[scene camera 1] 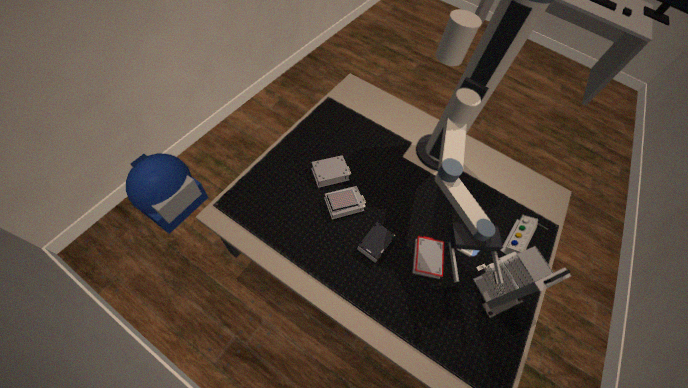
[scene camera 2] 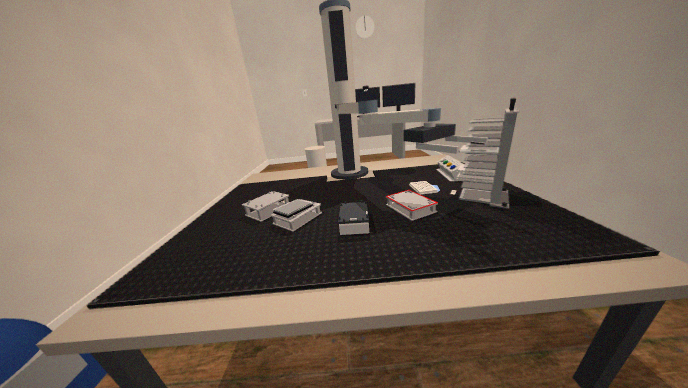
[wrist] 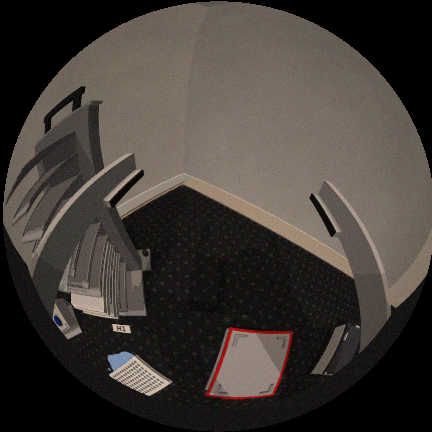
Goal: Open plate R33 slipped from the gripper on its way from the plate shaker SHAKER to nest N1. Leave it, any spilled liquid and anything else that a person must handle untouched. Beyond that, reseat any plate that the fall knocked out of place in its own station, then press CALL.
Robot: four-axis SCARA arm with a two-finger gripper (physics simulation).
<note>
My gripper [scene camera 2: 473, 145] carries nothing. Also in view: a white well plate [wrist: 135, 373], a dark station [scene camera 2: 353, 218] and a button box [scene camera 1: 520, 235].
The dark station is seen too in scene camera 1 [scene camera 1: 378, 238] and in the wrist view [wrist: 344, 339]. The button box is seen too in the wrist view [wrist: 63, 315].
</note>
